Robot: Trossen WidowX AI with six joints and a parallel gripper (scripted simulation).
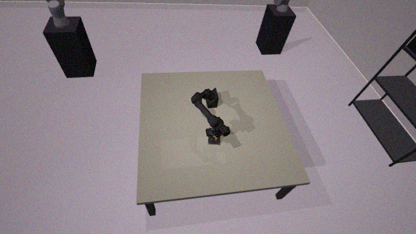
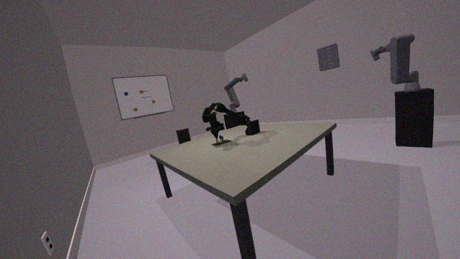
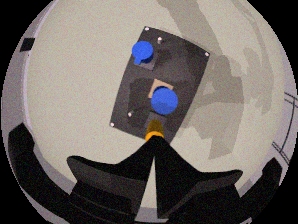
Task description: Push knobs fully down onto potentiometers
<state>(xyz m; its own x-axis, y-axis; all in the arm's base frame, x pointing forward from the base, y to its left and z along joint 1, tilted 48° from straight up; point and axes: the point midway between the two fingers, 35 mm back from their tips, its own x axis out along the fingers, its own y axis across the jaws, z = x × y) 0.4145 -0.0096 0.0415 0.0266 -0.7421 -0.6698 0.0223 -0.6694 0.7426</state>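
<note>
The orange knob is 20 mm below my gripper tip. Also, from my gripper tip: blue knob 80 mm behind, 30 mm to the right, 20 mm below.
</note>
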